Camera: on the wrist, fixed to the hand. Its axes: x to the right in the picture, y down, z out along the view.
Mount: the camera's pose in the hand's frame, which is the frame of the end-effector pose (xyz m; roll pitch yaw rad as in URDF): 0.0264 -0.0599 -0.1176 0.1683 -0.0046 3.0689
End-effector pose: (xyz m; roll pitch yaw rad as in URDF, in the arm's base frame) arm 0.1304 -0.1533 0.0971 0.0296 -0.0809 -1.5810
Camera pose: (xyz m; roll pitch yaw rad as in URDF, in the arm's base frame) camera 0.0736 -0.1887 -0.0197 0.1329 0.0739 1.4879
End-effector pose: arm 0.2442 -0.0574 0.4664 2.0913 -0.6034 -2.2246
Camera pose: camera 0.3379 -0.1519 0.4867 -1.8978 0.5421 0.9638
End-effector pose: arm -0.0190 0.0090 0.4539 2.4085 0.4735 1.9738
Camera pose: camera -0.1500 0.0021 0.4840 -2.2716 -0.5178 -1.1021
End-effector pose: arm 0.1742 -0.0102 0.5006 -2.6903 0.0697 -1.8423
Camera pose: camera 0.1672 -0.0451 0.6304 2.8552 -0.0337 1.3627
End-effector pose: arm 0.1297 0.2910 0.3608 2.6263 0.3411 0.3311
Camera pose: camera 0.1405 0.4111 0.4206 -2.4827 -0.3721 -2.7402
